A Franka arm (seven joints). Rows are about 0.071 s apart.
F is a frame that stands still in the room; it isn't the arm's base.
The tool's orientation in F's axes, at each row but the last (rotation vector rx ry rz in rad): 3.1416, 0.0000, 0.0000; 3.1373, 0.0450, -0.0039; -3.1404, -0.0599, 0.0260; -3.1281, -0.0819, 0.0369; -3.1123, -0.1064, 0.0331
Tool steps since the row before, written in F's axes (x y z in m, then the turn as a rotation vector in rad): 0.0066, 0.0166, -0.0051, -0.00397, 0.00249, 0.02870; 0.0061, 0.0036, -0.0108, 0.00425, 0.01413, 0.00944; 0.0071, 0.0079, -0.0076, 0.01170, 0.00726, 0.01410; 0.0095, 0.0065, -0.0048, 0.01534, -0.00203, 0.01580; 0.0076, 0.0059, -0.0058, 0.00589, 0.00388, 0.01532
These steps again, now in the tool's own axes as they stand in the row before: 0.0066, -0.0166, 0.0051, -0.00397, -0.00249, -0.02870; 0.0062, -0.0035, 0.0108, 0.00463, -0.01397, -0.00951; 0.0075, -0.0076, 0.0075, 0.01173, -0.00682, -0.01429; 0.0099, -0.0059, 0.0046, 0.01484, 0.00262, -0.01618; 0.0081, -0.0052, 0.0058, 0.00583, -0.00390, -0.01534
